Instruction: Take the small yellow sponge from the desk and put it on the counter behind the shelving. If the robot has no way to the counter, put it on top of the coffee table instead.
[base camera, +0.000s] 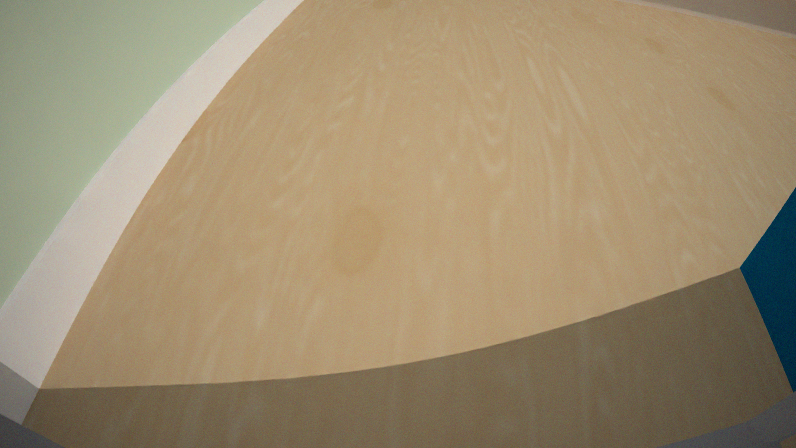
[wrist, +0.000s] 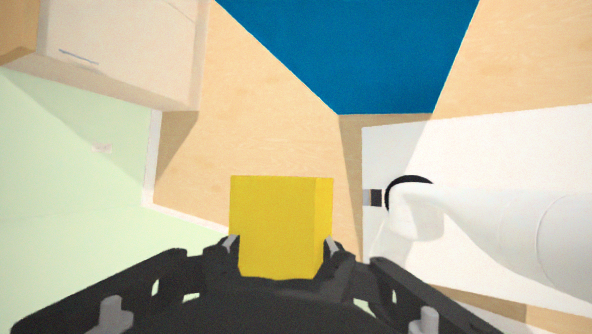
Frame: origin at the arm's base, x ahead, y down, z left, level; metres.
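Seen in the pictures: gripper, between the fingertips: (wrist: 281, 244).
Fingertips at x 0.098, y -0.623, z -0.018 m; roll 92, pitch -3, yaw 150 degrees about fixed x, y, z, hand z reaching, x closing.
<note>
A point is followed by its place in that frame.
My gripper (wrist: 281, 244) @[z -0.018, x 0.098, y -0.623 m] is shut on the yellow sponge (wrist: 274, 220) @[z -0.042, x 0.087, y -0.649 m], which stands out beyond the fingertips in the wrist view, held above the floor. The blue shelving (base camera: 777, 278) @[z -0.421, x 0.299, y 0.349 m] (wrist: 380, 55) @[z -0.393, x 0.069, y -0.175 m] is at the right edge of the base camera view and at the top middle of the wrist view. A pale cabinet (wrist: 125, 55) @[z -0.764, x 1.436, y -0.156 m] with a thin handle, which looks like the counter, stands at the upper left of the wrist view, across a strip of floor from the shelving. The desk and the coffee table do not show in these views.
A green wall (base camera: 72, 100) @[z 0.388, x 0.509, y 0.206 m] (wrist: 65, 170) @[z -0.110, x 2.110, y -0.182 m] with a white baseboard (base camera: 133, 150) @[z 0.368, x 0.560, y 0.326 m] (wrist: 151, 165) @[z -0.173, x 2.089, y 0.352 m] runs along the left. Wooden floor (base camera: 417, 194) @[z -0.023, x 0.505, y 0.396 m] (wrist: 260, 115) @[z -0.494, x 0.894, y 0.396 m] lies between wall and shelving. My white base (wrist: 475, 150) @[z -0.149, x -0.162, y 0.014 m] and arm (wrist: 500, 225) @[z -0.022, x -0.069, y -0.474 m] are at the right of the wrist view.
</note>
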